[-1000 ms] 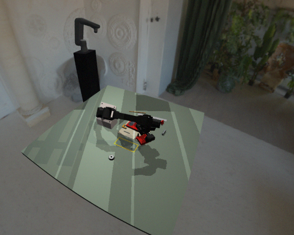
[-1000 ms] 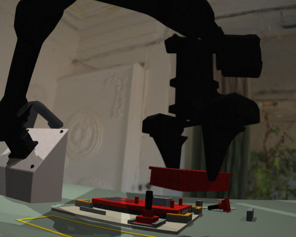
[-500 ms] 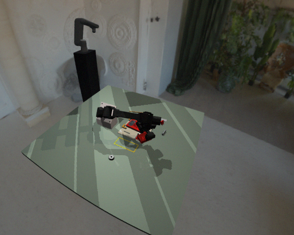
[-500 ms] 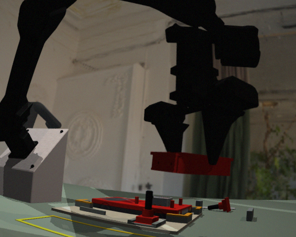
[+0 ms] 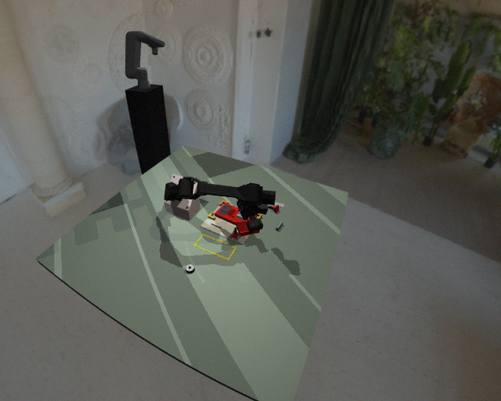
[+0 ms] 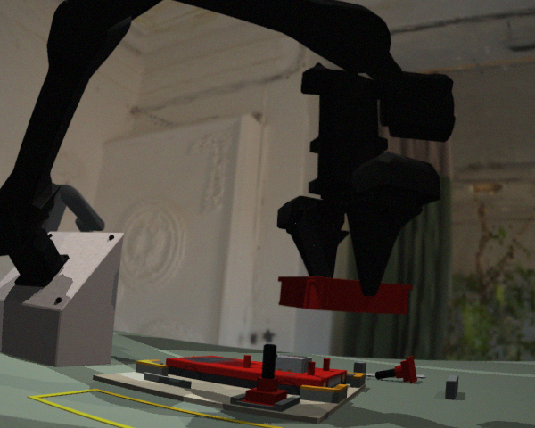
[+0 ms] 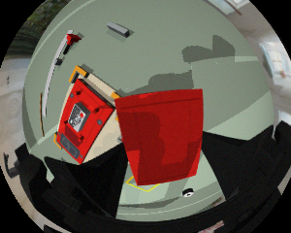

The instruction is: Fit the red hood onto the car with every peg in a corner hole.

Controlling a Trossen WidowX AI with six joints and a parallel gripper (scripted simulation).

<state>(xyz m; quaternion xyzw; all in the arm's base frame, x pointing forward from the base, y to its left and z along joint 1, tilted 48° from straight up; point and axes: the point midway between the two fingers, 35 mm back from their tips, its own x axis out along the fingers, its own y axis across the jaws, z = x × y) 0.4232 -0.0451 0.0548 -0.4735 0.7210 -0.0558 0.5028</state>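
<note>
My gripper tip is 80 mm past the grey engine block, 140 mm to the right of it and 80 mm above it. Also, from my gripper tip: wheel (180 mm behind, 250 mm to the right, 100 mm below); red hood (right at my gripper tip); jig plate (120 mm behind, 120 mm to the left, 100 mm below).
</note>
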